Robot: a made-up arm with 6 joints.
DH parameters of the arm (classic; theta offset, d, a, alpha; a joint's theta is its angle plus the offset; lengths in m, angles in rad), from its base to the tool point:
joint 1: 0 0.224 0 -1.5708
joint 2: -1.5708 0 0.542 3.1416
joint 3: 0 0 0 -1.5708
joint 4: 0 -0.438 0 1.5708
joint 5: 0 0.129 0 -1.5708
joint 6: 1.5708 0 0 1.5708
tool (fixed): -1.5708 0 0 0
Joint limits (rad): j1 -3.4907..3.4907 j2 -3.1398..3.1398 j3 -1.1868..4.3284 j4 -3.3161..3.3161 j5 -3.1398..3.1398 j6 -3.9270..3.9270
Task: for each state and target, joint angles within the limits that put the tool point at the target. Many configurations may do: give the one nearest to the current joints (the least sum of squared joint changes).
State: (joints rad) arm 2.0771 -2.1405 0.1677 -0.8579 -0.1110 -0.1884
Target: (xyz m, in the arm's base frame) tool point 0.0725 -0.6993 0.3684
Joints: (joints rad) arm 1.5628 -2.0490 0.2567 -0.9206 -0.1110 -0.1884
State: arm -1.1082 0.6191 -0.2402 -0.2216 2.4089 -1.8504
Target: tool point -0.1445 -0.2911 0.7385
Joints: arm -1.6306 -0.2600 -0.2278 -0.1824 2.4089 -1.8504
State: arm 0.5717 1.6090 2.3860 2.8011 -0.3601 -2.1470
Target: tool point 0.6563 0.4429 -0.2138
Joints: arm 0.4384 2.4570 2.3236 2.8204 -0.3601 -2.1470
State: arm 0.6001 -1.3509 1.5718 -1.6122 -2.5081 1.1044
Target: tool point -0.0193 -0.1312 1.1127
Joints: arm 1.0927 -0.5491 0.9385 -1.2291 -2.5081 1.1044
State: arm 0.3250 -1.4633 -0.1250 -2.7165 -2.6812 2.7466
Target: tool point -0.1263 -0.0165 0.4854
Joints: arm 0.7165 -1.3675 -0.7821 -2.1490 -2.6812 2.7466
